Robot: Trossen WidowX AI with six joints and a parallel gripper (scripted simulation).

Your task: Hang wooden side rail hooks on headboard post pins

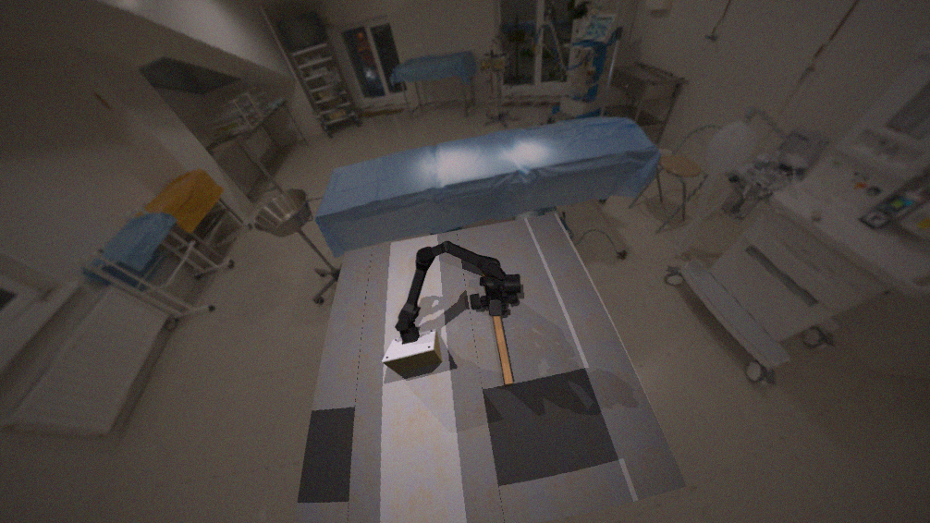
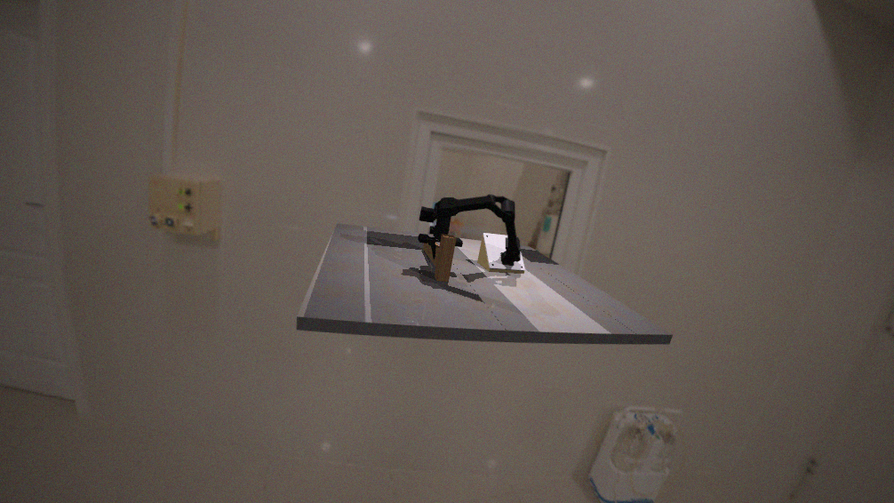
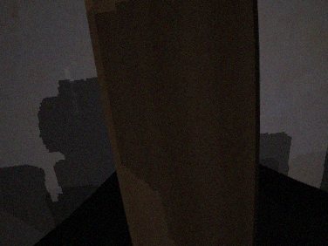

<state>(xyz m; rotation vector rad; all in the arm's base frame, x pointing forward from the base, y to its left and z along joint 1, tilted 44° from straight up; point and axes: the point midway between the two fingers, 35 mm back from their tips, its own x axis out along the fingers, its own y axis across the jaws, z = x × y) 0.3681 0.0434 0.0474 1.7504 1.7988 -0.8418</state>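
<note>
My gripper tip is 13 cm to the right of the headboard post, 4 cm below it and 1 cm short of it.
</note>
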